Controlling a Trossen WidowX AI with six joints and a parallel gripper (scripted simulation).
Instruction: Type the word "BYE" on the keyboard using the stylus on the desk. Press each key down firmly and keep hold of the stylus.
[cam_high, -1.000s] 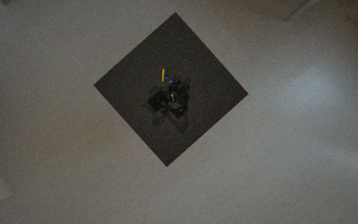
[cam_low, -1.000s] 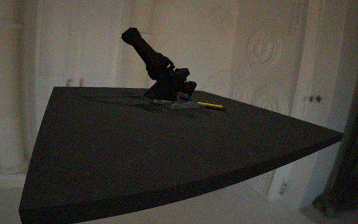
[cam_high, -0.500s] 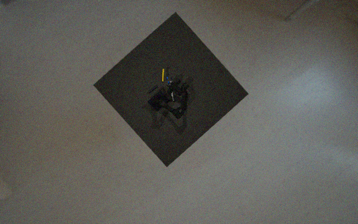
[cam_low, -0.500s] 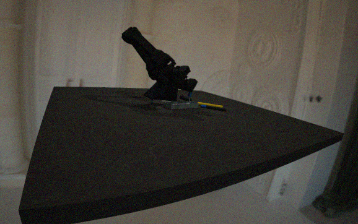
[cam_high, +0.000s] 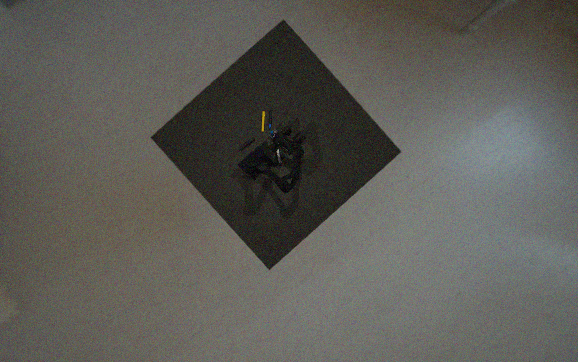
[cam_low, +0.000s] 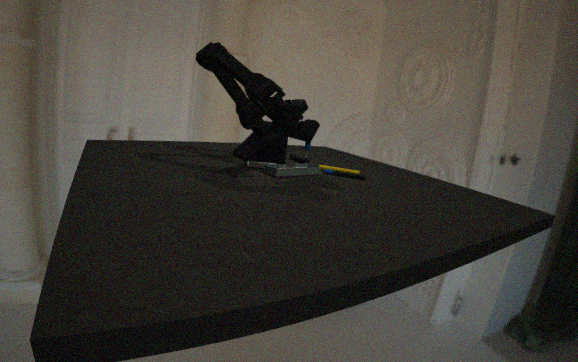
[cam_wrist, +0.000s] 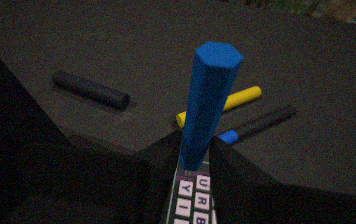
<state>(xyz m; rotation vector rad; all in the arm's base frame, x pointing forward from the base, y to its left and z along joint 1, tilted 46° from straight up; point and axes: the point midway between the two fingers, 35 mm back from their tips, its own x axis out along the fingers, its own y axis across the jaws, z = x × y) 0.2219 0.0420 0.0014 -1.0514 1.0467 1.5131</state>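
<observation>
The white stick is 6 cm behind my gripper tip, 13 cm to the right of it and 10 cm below it. The rest, counted from my gripper tip: dark pen 18 cm behind, 8 cm to the left, 9 cm below; then blue stylus 2 cm below; then yellow stick 2 cm ahead, 13 cm to the left, 10 cm below.
</observation>
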